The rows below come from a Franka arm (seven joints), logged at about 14 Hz.
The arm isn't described. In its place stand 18 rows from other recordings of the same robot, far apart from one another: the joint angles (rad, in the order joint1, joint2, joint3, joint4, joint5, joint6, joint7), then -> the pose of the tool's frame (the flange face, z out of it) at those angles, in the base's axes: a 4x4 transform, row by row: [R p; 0 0 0 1], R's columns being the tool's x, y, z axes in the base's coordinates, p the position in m.
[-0.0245, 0.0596, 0.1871, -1.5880, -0.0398, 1.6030, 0.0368] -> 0.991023, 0.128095, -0.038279, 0.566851; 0.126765, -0.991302, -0.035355, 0.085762; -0.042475, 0.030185, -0.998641, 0.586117; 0, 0, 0, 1
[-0.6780, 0.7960, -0.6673, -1.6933, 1.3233, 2.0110, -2.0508] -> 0.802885, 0.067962, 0.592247, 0.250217; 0.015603, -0.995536, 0.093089, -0.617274; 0.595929, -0.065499, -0.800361, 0.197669; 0, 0, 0, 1
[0.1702, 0.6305, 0.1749, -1.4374, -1.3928, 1.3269, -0.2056] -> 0.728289, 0.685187, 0.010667, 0.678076; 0.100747, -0.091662, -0.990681, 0.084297; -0.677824, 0.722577, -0.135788, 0.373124; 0, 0, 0, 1
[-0.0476, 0.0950, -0.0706, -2.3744, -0.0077, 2.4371, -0.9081] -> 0.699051, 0.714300, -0.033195, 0.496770; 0.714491, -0.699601, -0.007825, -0.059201; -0.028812, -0.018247, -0.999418, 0.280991; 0, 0, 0, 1
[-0.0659, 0.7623, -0.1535, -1.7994, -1.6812, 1.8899, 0.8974] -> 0.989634, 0.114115, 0.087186, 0.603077; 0.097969, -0.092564, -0.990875, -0.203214; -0.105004, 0.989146, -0.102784, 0.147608; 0, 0, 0, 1
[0.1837, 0.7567, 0.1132, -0.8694, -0.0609, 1.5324, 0.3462] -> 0.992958, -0.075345, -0.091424, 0.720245; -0.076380, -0.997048, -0.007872, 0.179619; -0.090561, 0.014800, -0.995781, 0.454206; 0, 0, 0, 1
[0.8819, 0.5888, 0.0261, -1.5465, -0.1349, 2.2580, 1.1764] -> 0.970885, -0.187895, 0.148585, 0.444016; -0.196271, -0.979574, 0.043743, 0.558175; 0.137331, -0.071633, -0.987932, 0.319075; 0, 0, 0, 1
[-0.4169, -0.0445, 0.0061, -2.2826, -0.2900, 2.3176, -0.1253] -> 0.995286, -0.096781, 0.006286, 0.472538; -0.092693, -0.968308, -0.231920, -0.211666; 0.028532, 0.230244, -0.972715, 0.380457; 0, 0, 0, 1
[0.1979, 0.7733, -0.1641, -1.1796, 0.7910, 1.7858, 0.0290] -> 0.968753, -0.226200, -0.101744, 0.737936; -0.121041, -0.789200, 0.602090, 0.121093; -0.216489, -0.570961, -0.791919, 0.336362; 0, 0, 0, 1
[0.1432, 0.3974, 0.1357, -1.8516, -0.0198, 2.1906, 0.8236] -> 0.854786, -0.515189, -0.062613, 0.608072; -0.515005, -0.856947, 0.020298, 0.168002; -0.064114, 0.014896, -0.997831, 0.305892; 0, 0, 0, 1
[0.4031, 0.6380, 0.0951, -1.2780, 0.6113, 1.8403, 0.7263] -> 0.828479, -0.479284, -0.289671, 0.626363; -0.281163, -0.803316, 0.525006, 0.373778; -0.484324, -0.353511, -0.800287, 0.389707; 0, 0, 0, 1
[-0.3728, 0.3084, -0.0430, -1.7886, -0.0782, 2.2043, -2.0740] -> -0.128466, 0.989317, 0.068915, 0.591633; 0.984268, 0.135692, -0.113159, -0.261890; -0.121301, 0.053294, -0.991184, 0.390856; 0, 0, 0, 1
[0.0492, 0.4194, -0.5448, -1.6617, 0.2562, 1.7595, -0.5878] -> 0.979040, 0.006122, -0.203574, 0.578567; 0.037561, -0.987830, 0.150933, -0.248407; -0.200172, -0.155416, -0.967356, 0.374545; 0, 0, 0, 1
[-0.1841, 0.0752, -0.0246, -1.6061, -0.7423, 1.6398, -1.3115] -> 0.329394, 0.931842, -0.152215, 0.556523; 0.669291, -0.344149, -0.658491, -0.186888; -0.665995, 0.115026, -0.737034, 0.597463; 0, 0, 0, 1
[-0.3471, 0.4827, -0.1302, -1.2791, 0.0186, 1.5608, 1.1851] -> -0.087799, -0.977132, -0.193663, 0.610104; -0.995531, 0.079287, 0.051293, -0.293256; -0.034765, 0.197301, -0.979726, 0.462308; 0, 0, 0, 1
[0.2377, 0.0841, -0.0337, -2.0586, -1.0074, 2.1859, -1.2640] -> -0.307349, 0.870519, 0.384360, 0.572293; 0.604634, 0.490544, -0.627522, 0.087093; -0.734816, 0.039529, -0.677114, 0.413849; 0, 0, 0, 1
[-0.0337, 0.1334, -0.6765, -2.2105, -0.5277, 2.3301, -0.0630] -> 0.949607, -0.219600, -0.223658, 0.409025; -0.293561, -0.873189, -0.389055, -0.359589; -0.109859, 0.435107, -0.893652, 0.336123; 0, 0, 0, 1
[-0.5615, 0.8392, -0.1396, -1.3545, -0.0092, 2.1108, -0.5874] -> 0.989550, -0.063467, -0.129472, 0.570948; -0.069242, -0.996774, -0.040595, -0.454549; -0.126478, 0.049136, -0.990752, 0.216004; 0, 0, 0, 1
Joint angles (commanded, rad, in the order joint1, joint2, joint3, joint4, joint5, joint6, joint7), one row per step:
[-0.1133, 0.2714, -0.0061, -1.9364, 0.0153, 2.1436, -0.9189]
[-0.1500, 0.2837, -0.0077, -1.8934, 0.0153, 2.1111, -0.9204]
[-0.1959, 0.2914, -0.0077, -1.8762, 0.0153, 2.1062, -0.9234]
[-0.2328, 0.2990, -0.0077, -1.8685, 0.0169, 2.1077, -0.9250]
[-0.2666, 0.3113, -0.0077, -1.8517, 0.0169, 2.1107, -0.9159]
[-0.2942, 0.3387, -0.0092, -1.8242, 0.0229, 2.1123, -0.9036]
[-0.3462, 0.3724, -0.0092, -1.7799, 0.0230, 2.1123, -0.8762]
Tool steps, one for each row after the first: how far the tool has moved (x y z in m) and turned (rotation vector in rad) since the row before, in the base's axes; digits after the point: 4 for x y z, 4 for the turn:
[0.0048, -0.0240, 0.0089, 0.0001, 0.0018, -0.0363]
[-0.0010, -0.0284, 0.0025, -0.0007, -0.0046, -0.0428]
[-0.0027, -0.0226, -0.0011, 0.0010, -0.0019, -0.0362]
[-0.0006, -0.0215, 0.0001, -0.0025, -0.0070, -0.0429]
[0.0023, -0.0193, -0.0047, 0.0030, -0.0025, -0.0446]
[0.0005, -0.0350, -0.0016, -0.0046, -0.0091, -0.0793]

